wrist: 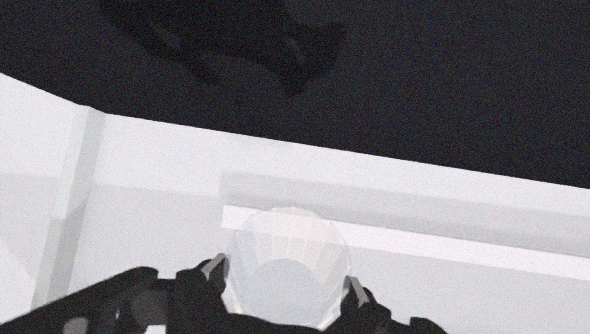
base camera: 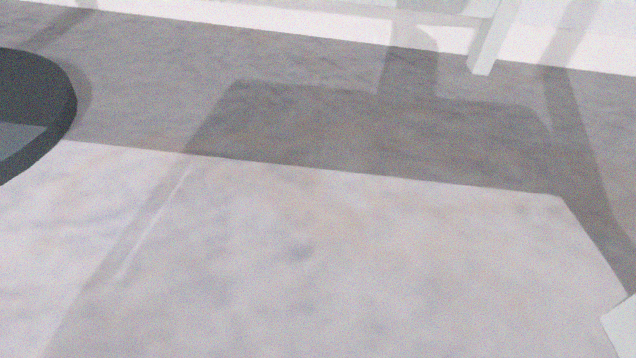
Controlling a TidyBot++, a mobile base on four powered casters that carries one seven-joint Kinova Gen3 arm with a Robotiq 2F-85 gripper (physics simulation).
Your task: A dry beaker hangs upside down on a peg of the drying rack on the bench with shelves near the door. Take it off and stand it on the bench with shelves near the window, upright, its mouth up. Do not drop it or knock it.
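Observation:
My gripper is shut on the clear beaker, with one finger on each side of its wall, low in the wrist view. The beaker is see-through, with faceted walls and a round end inside its outline; which way its mouth points is hard to tell. A dark bench top fills the upper part of the wrist view, beyond the beaker. White shelf parts show behind and through the beaker. The gap between the beaker and these surfaces cannot be judged. The drying rack does not show in either view. The base camera does not show the gripper or the beaker.
A pale upright post stands at the left in the wrist view, and a white ledge runs right from behind the beaker. In the base camera view, a dark round stool base is at left and a pale leg at upper right.

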